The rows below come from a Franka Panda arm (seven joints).
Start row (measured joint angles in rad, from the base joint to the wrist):
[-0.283 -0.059 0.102 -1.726 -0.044 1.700 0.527]
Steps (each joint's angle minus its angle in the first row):
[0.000 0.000 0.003 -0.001 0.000 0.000 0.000]
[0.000 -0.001 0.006 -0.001 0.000 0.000 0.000]
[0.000 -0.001 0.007 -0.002 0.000 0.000 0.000]
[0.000 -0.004 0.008 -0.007 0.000 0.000 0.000]
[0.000 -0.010 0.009 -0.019 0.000 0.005 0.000]
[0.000 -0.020 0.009 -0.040 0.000 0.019 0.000]
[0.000 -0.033 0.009 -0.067 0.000 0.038 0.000]
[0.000 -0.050 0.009 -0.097 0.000 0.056 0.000]
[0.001 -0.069 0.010 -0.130 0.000 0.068 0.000]
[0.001 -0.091 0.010 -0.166 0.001 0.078 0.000]
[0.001 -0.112 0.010 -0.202 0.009 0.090 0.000]
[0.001 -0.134 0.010 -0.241 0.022 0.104 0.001]
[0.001 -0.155 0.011 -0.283 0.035 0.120 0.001]
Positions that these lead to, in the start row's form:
[-0.283 -0.059 0.105 -1.727 -0.044 1.700 0.527]
[-0.283 -0.060 0.108 -1.727 -0.044 1.700 0.527]
[-0.283 -0.060 0.109 -1.728 -0.044 1.700 0.527]
[-0.283 -0.063 0.110 -1.733 -0.044 1.700 0.527]
[-0.283 -0.069 0.111 -1.745 -0.044 1.705 0.527]
[-0.283 -0.079 0.111 -1.766 -0.044 1.719 0.527]
[-0.283 -0.092 0.111 -1.793 -0.044 1.738 0.527]
[-0.283 -0.109 0.111 -1.823 -0.044 1.756 0.527]
[-0.282 -0.128 0.112 -1.856 -0.044 1.768 0.527]
[-0.282 -0.150 0.112 -1.892 -0.043 1.778 0.527]
[-0.282 -0.171 0.112 -1.928 -0.035 1.790 0.527]
[-0.282 -0.193 0.112 -1.967 -0.022 1.804 0.528]
[-0.282 -0.214 0.113 -2.009 -0.009 1.820 0.528]

